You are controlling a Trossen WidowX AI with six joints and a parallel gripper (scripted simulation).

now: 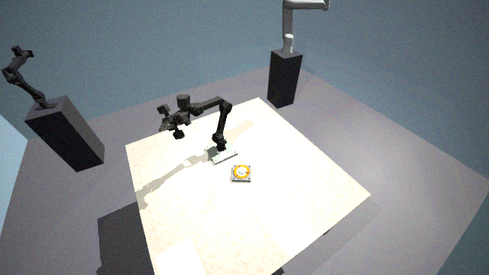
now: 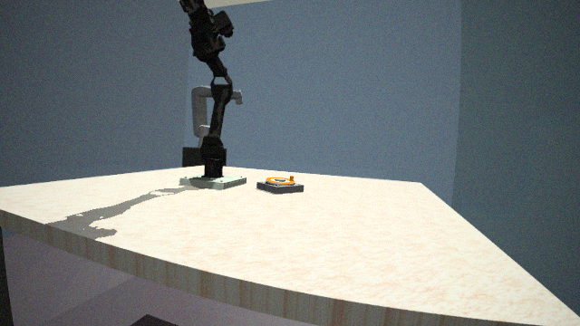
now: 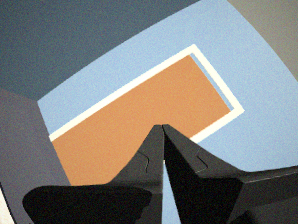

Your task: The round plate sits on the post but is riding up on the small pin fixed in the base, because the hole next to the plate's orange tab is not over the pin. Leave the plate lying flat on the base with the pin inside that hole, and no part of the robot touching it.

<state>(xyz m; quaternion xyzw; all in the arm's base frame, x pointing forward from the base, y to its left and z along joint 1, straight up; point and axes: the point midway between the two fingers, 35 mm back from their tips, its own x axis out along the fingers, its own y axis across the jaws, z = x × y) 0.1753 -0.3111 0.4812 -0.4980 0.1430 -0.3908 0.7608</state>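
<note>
Right now my gripper tip is 470 mm above the plate, 400 mm to the right of it and 80 mm short of it. Round my gripper tip: base: 490 mm below, 380 mm to the left, 70 mm ahead.
</note>
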